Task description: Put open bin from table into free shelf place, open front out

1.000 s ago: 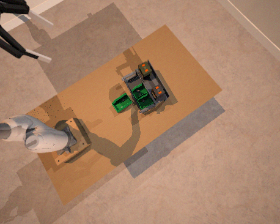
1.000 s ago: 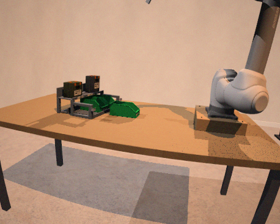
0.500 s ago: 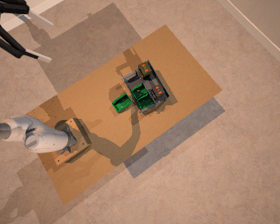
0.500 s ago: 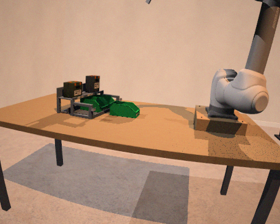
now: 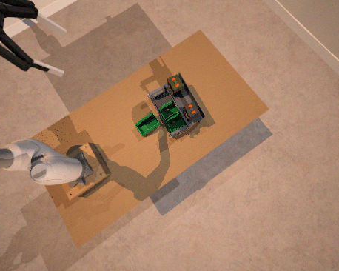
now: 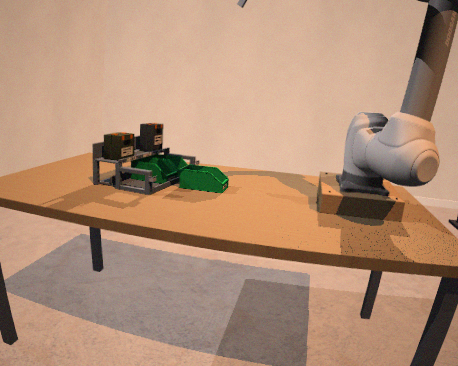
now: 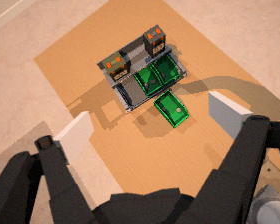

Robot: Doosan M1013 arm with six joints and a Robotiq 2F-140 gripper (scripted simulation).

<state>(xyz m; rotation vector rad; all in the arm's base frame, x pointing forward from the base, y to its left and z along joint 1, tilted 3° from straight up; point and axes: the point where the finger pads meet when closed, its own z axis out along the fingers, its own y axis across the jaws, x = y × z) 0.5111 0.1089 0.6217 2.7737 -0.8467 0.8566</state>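
Now: hand 670 mm above the shelf lip, 200 mm short of it and 170 mm to the left of it.
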